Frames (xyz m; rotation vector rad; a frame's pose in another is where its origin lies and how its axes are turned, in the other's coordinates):
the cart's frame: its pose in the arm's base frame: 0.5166 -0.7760 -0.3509 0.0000 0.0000 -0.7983
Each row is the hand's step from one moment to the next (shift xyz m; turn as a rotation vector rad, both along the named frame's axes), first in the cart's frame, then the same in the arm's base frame.
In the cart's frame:
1: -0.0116 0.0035 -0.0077 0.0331 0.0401 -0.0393
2: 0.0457 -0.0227 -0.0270 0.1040 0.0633 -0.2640
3: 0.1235 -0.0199 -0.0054 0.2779 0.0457 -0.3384
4: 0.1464 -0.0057 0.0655 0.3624 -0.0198 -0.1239
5: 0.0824 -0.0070 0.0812 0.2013 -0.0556 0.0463
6: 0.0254 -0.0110 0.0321 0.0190 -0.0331 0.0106
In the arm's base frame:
1: -0.0056 0.0108 -0.0077 0.0518 0.0043 -0.0393
2: 0.0156 -0.0486 -0.0270 0.1179 -0.0303 -0.2640
3: 0.0719 -0.1023 -0.0054 0.2267 -0.1671 -0.3384
4: 0.0981 -0.1088 0.0655 0.2387 -0.2734 -0.1239
5: 0.0525 -0.0639 0.0812 0.1007 -0.1830 0.0463
6: 0.0098 -0.0259 0.0321 -0.0104 -0.0367 0.0106

